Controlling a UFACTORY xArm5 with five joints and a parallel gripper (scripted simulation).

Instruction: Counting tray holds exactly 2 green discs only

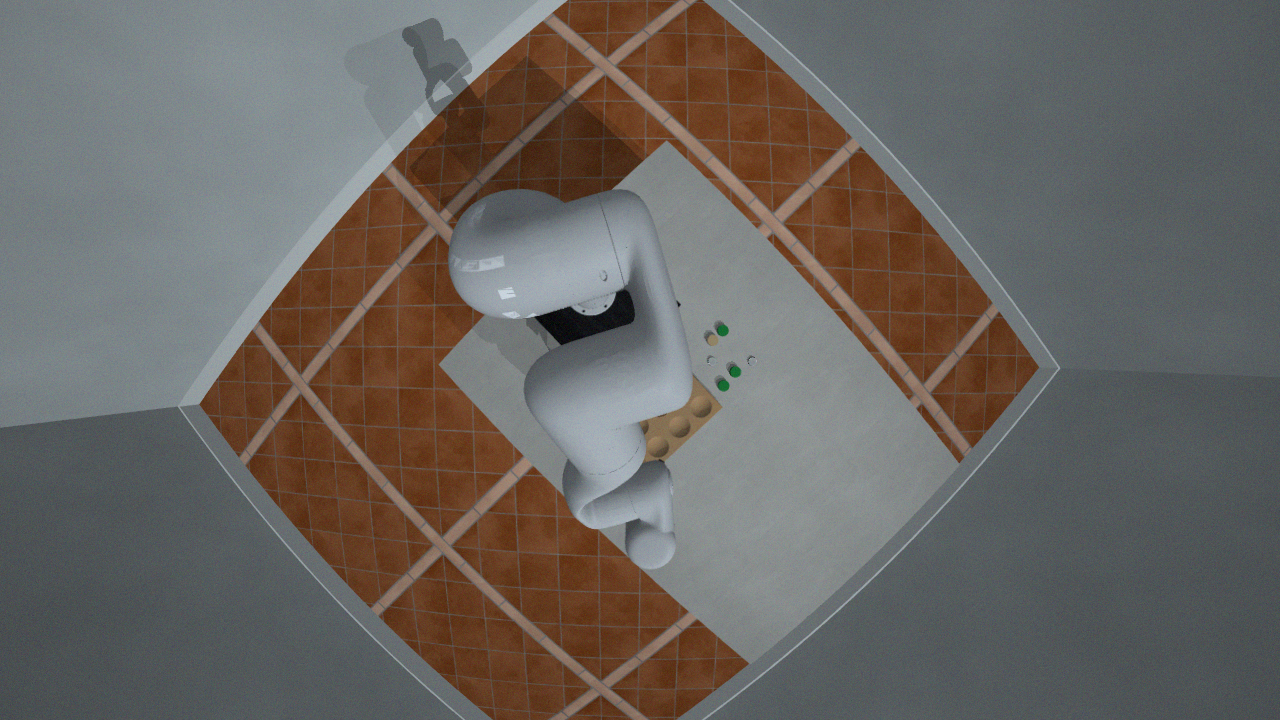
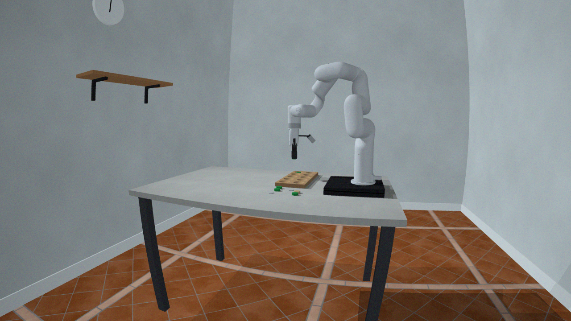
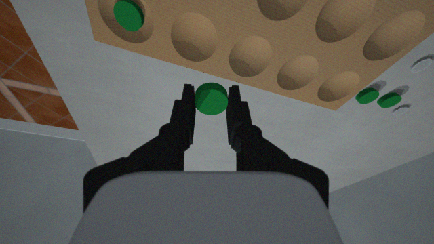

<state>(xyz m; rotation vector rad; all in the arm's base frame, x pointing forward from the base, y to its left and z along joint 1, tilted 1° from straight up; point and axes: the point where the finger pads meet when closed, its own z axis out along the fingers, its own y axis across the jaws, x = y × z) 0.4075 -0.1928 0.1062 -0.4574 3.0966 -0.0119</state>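
Right now the wooden counting tray is 4 cm behind my hand, 5 cm to the left of it and 13 cm below it. Also, from my hand: tan disc 11 cm behind, 34 cm to the left, 13 cm below.
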